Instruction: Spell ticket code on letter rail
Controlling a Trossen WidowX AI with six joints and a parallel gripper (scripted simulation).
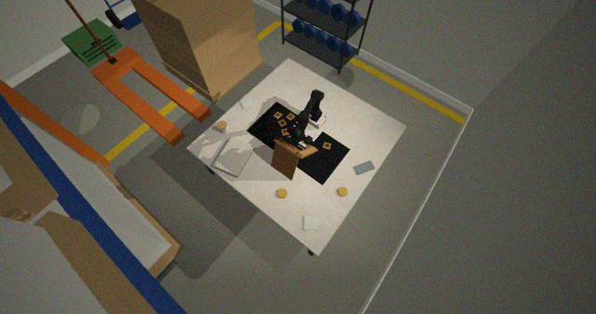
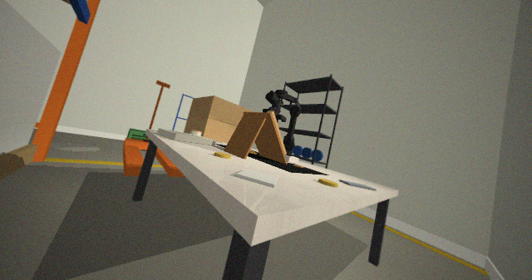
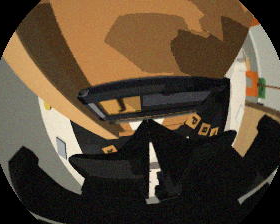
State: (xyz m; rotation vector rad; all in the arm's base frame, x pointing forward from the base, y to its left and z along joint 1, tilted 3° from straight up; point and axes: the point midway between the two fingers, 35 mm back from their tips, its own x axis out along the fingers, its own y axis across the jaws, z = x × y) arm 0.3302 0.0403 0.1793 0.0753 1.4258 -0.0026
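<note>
Right now the white ticket is 5 cm behind my gripper tip and 10 cm below it. From my gripper tip the other things lie so: black mat: 13 cm behind, 7 cm to the right, 18 cm below; grey card: 18 cm behind, 50 cm to the left, 18 cm below.
</note>
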